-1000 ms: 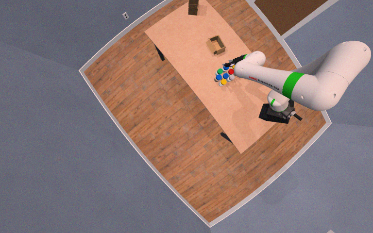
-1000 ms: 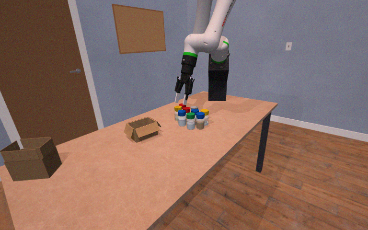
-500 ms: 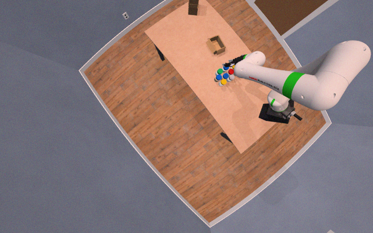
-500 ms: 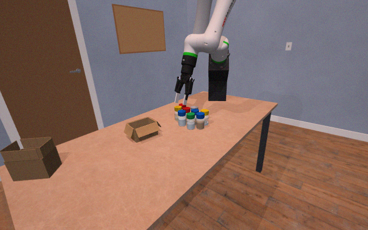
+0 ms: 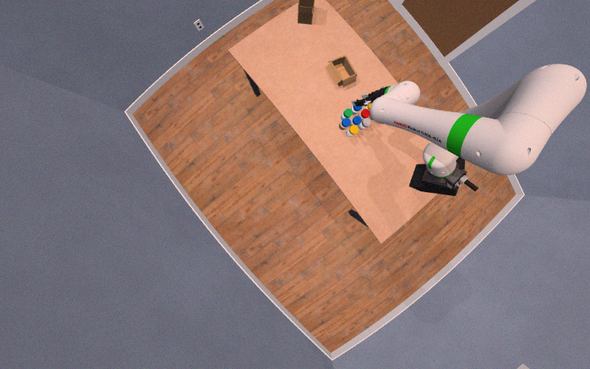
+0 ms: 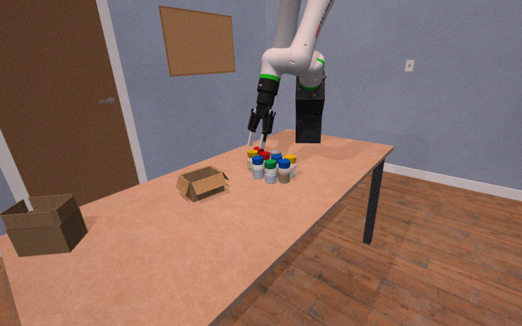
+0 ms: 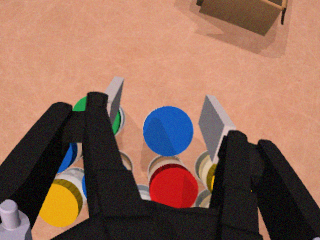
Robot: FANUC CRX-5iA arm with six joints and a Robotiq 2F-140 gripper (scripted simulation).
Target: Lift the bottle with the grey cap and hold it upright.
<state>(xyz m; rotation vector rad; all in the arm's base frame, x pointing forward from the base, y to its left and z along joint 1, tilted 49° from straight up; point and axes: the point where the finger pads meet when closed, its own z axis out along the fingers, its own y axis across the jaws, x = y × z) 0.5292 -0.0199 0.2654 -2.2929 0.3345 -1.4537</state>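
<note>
Right now the red-capped bottle is 80 mm behind my hand, 30 mm to the right of it and 150 mm below it. Also, from my hand: yellow-capped bottle: 60 mm behind, 100 mm to the right, 150 mm below; then blue bottle: 90 mm behind, 40 mm to the left, 150 mm below.
</note>
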